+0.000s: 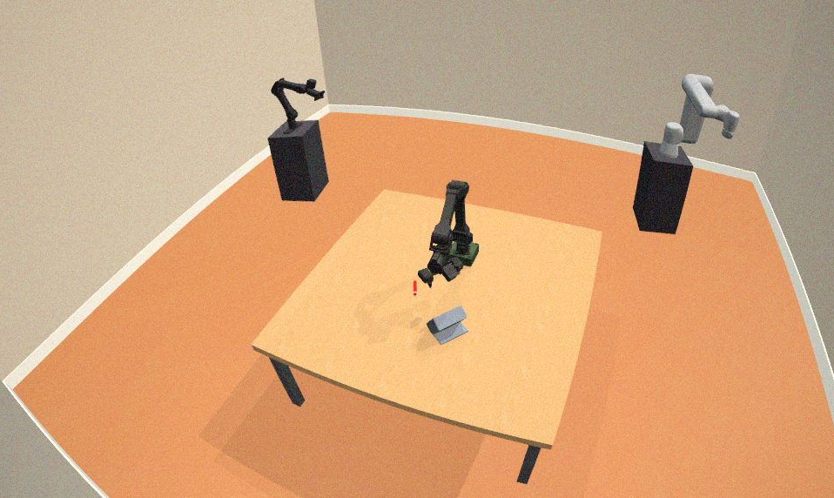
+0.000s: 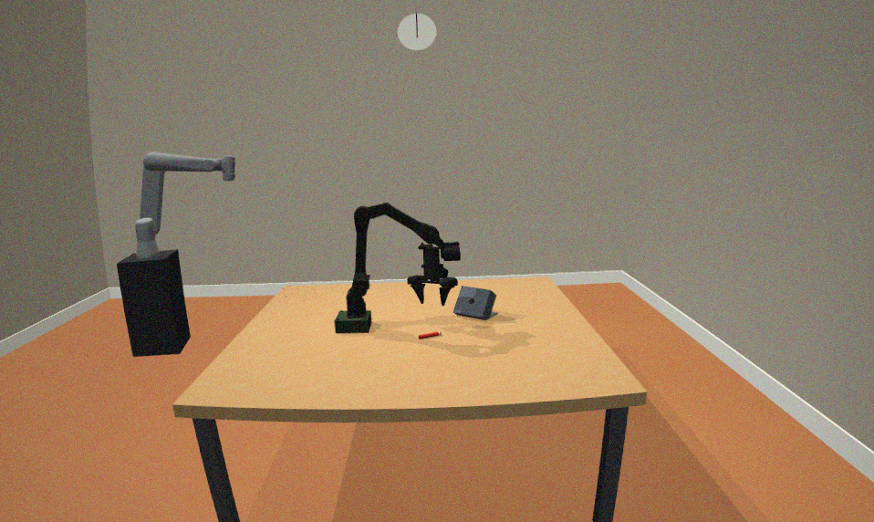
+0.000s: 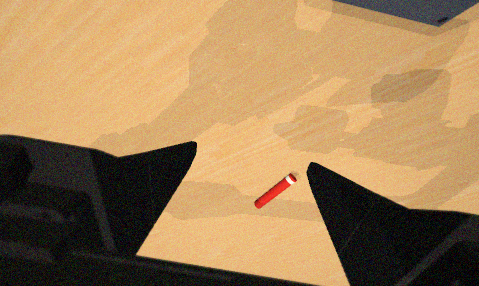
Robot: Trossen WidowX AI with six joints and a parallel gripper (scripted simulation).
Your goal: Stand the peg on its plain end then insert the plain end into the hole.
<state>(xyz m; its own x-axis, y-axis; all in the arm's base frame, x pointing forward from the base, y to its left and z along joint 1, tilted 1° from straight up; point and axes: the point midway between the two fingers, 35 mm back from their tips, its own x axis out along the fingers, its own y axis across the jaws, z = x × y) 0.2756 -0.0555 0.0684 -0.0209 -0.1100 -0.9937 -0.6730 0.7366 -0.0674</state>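
My gripper tip is now 11 cm to the left of the red peg, 7 cm above it and 2 cm past it. Also, from my gripper tip: grey sloped panel (18 cm ahead, 6 cm to the left, 3 cm below).
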